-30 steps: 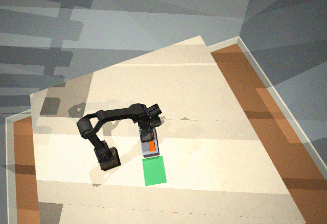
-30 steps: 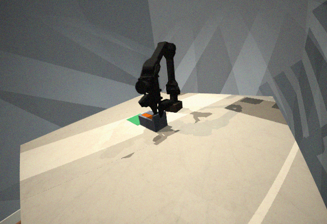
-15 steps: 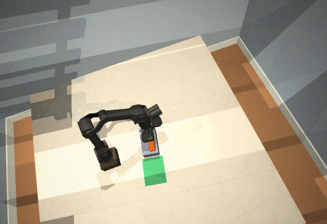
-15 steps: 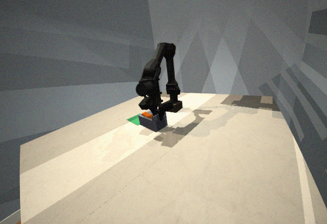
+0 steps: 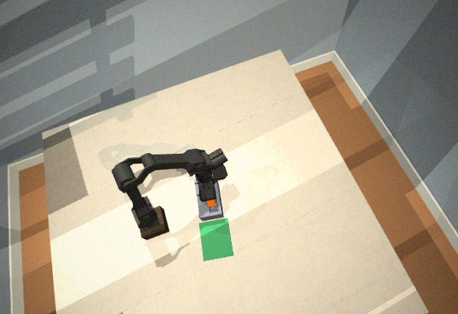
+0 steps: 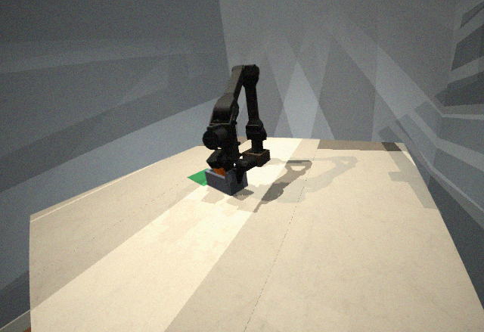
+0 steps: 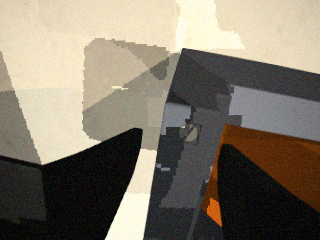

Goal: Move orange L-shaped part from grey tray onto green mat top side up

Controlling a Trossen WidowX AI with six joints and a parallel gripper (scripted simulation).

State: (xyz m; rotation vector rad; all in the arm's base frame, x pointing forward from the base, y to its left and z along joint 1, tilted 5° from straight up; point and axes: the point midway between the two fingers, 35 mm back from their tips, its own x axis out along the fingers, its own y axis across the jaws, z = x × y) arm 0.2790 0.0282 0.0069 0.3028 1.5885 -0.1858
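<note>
The orange L-shaped part is 30 mm behind my gripper tip, 50 mm to the right of it and 10 mm above it. Round my gripper tip: green mat (80 mm behind, 210 mm to the right, 50 mm below).
</note>
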